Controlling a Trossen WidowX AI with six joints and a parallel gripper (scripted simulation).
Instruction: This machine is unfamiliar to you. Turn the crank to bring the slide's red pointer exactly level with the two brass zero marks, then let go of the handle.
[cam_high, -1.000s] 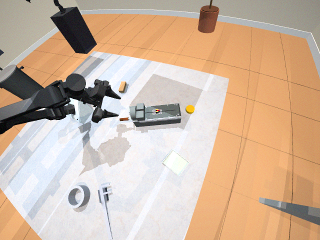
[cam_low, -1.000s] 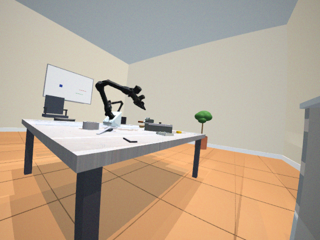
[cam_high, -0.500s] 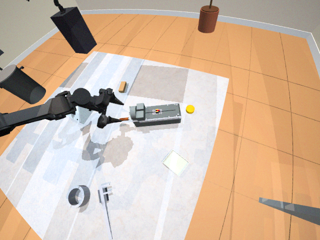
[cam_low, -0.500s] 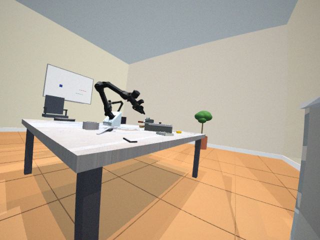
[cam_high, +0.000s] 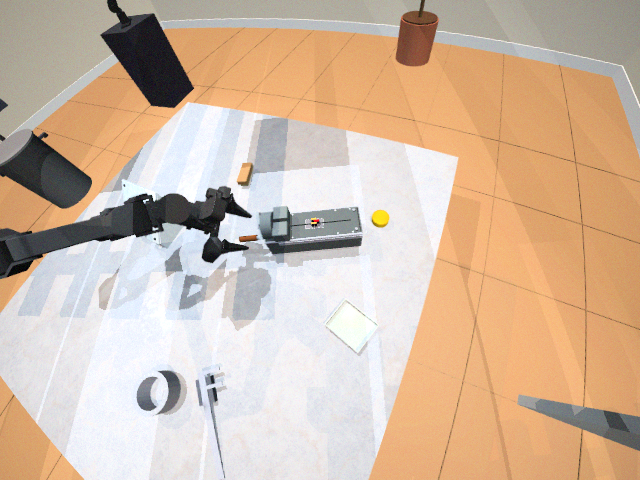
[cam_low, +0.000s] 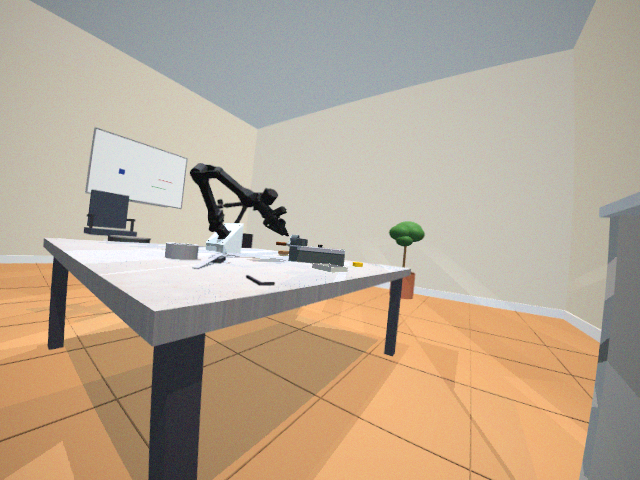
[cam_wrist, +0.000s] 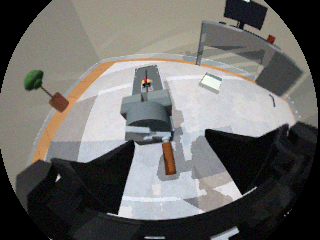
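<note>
The orange-brown crank handle lies 4 cm below my gripper tip and 2 cm behind it. From my gripper tip the other things lie so: tan block 24 cm to the left, 20 cm behind, 10 cm below; pale square tile 31 cm ahead, 11 cm to the right, 11 cm below; red pointer 14 cm ahead, 10 cm to the left, 3 cm below.
</note>
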